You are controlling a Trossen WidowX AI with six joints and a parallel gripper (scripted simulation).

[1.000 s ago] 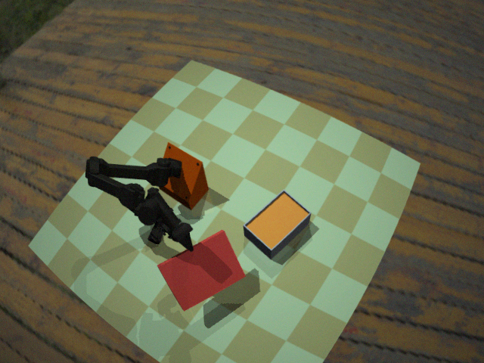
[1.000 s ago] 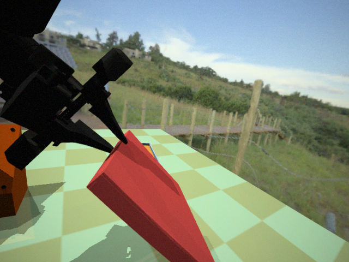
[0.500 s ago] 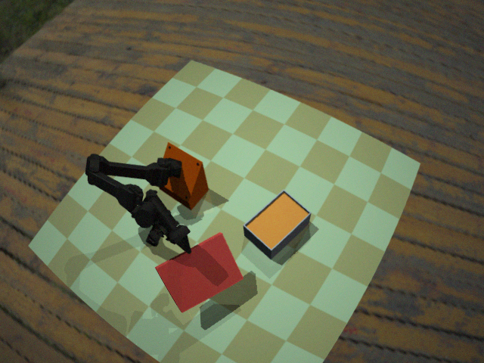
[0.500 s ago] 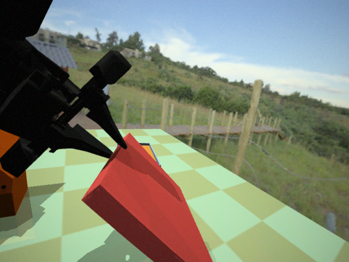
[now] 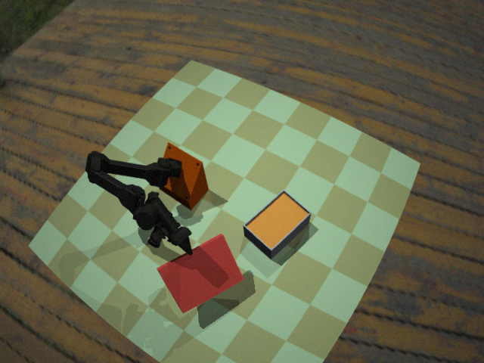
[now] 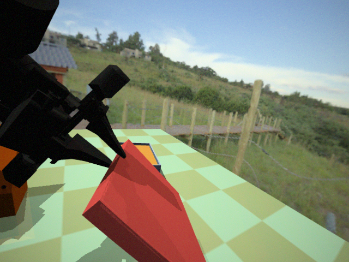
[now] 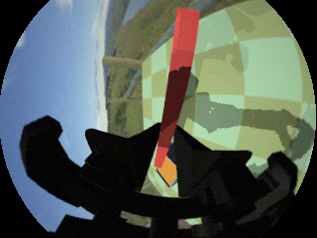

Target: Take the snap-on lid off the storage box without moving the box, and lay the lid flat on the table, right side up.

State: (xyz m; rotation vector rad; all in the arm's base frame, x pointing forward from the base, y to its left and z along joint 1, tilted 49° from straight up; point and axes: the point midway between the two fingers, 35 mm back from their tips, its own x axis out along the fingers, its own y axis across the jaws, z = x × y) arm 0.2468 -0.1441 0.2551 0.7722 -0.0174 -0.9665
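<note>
Now: gripper tip 5 cm short of the red lid, 4 cm to the left of it and 5 cm above it. The rest, counted from my gripper tip: grey-blue storage box 17 cm ahead, 28 cm to the left, 17 cm below.
</note>
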